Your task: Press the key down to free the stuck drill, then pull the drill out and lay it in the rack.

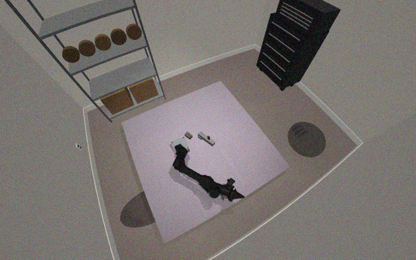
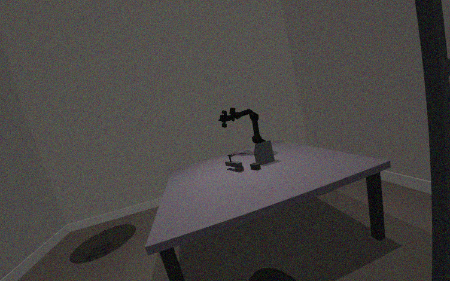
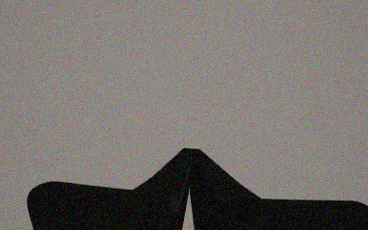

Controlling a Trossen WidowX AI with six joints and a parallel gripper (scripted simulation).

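My gripper tip is now 660 mm to the right of the drill, 360 mm above it and 50 mm short of it. Round my gripper tip: olive-grey block (760 mm to the left, 390 mm below, 80 mm behind); then drill sleeve (640 mm to the left, 370 mm below, 60 mm ahead).
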